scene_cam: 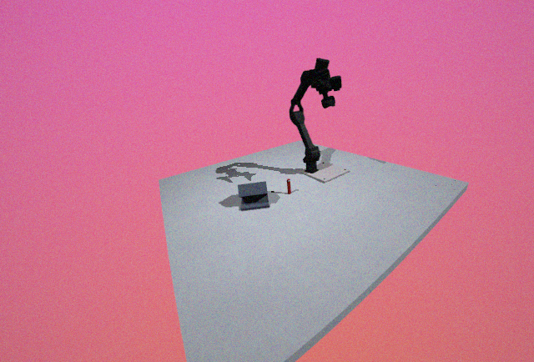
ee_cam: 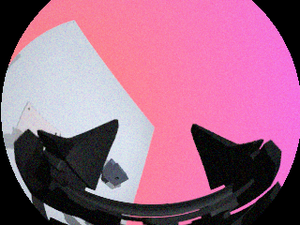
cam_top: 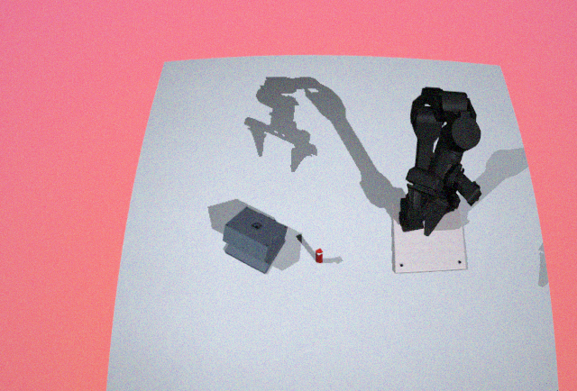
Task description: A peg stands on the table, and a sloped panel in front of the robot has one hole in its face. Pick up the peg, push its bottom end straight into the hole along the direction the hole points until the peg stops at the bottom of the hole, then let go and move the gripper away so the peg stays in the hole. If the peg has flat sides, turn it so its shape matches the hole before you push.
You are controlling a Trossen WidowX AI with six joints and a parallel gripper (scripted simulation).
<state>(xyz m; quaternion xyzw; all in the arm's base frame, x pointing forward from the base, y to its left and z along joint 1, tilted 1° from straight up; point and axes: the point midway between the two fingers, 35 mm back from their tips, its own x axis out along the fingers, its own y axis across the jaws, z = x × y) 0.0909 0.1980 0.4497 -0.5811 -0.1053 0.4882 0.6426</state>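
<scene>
Right now my gripper tip is 390 mm above the peg, 170 mm short of it and 140 mm to the left of it. From my gripper tip the other things lie so: sloped panel 380 mm below, 330 mm ahead, 220 mm to the right.
</scene>
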